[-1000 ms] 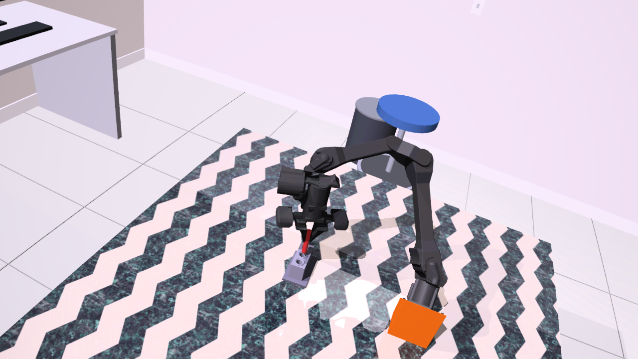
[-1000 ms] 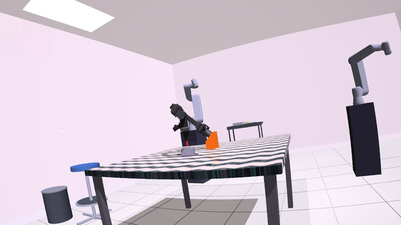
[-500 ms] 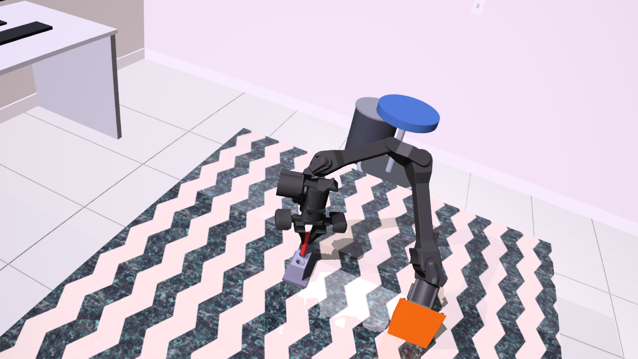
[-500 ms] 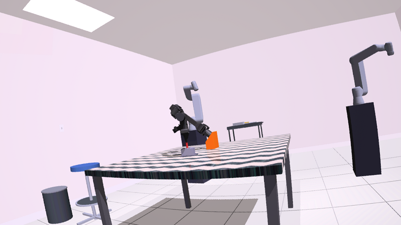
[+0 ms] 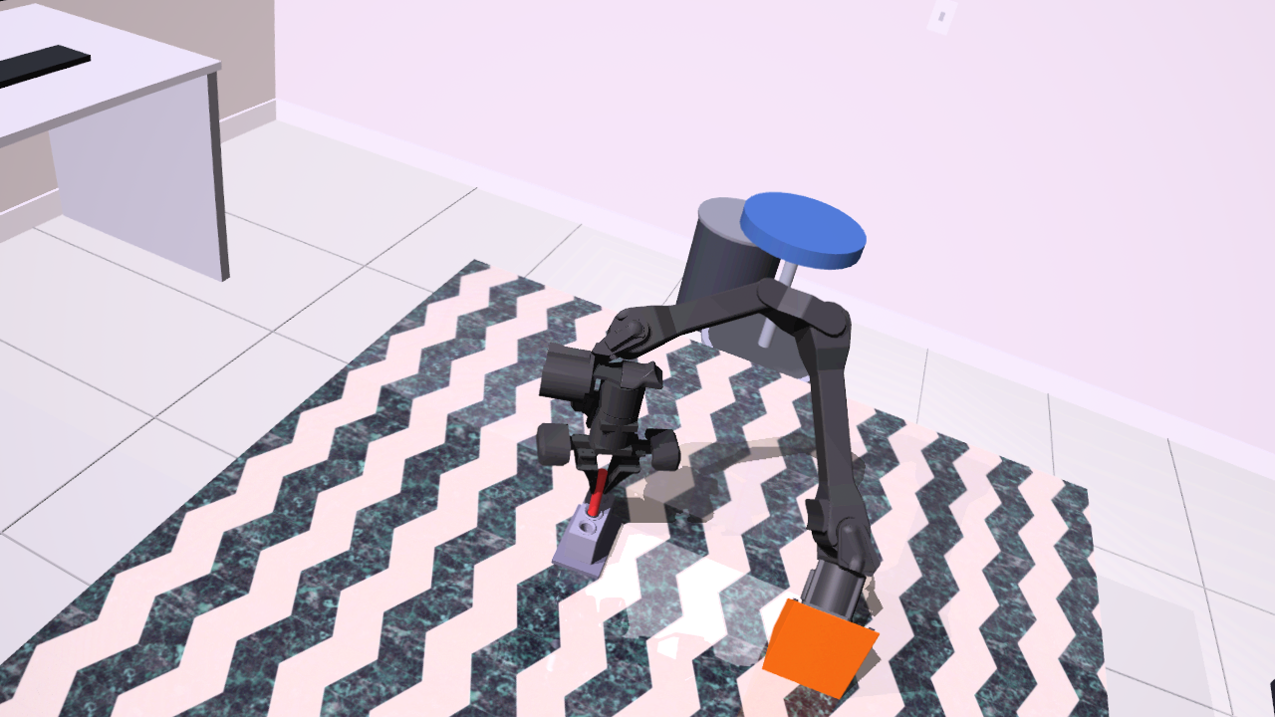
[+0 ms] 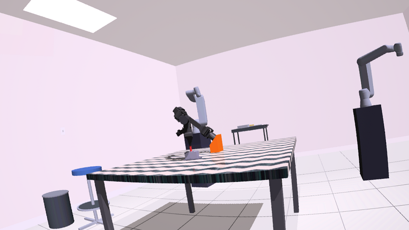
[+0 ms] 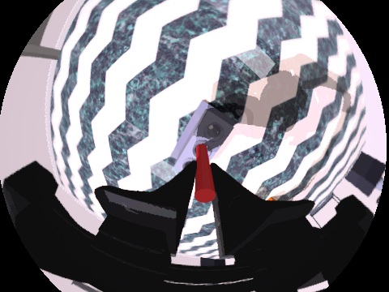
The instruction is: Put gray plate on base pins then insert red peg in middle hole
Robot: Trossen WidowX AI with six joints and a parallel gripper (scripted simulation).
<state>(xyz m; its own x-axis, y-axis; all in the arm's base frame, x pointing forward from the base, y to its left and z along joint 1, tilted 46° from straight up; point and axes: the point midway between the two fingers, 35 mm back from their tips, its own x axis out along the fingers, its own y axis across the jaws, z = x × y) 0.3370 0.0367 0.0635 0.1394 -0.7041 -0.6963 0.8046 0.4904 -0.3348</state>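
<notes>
The red peg lies right at my gripper tip. Round my gripper tip: gray plate: 50 mm below.
</notes>
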